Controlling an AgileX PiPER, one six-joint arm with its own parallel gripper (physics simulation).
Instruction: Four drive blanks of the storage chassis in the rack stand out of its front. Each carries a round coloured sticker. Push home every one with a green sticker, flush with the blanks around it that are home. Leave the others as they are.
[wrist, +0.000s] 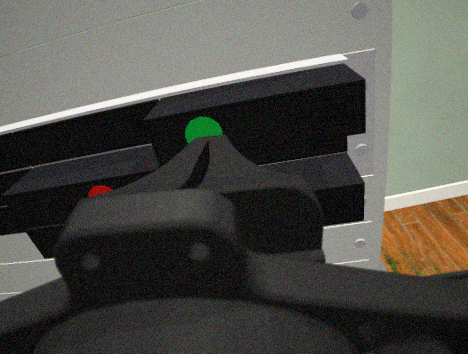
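Note:
A black drive blank (300, 112) with a green sticker (203, 129) stands out at the upper right of the chassis. A blank (55, 200) with a red sticker (100, 191) stands out lower left. Another blank (345, 200) stands out below the green one; no sticker shows on its visible part. Part of a dark blank (42, 240) shows at the lower left, mostly hidden by the gripper. My gripper (213, 157) is shut and empty, its fingertips over the lower edge of the green sticker; whether they touch the blank I cannot tell.
A dark blank (75, 121) sits further back, left of the green-stickered one. The grey rack post (377, 125) with round screws runs down the right. A grey panel (175, 45) lies above. A green wall (430, 100) and wooden floor (430, 235) show beyond.

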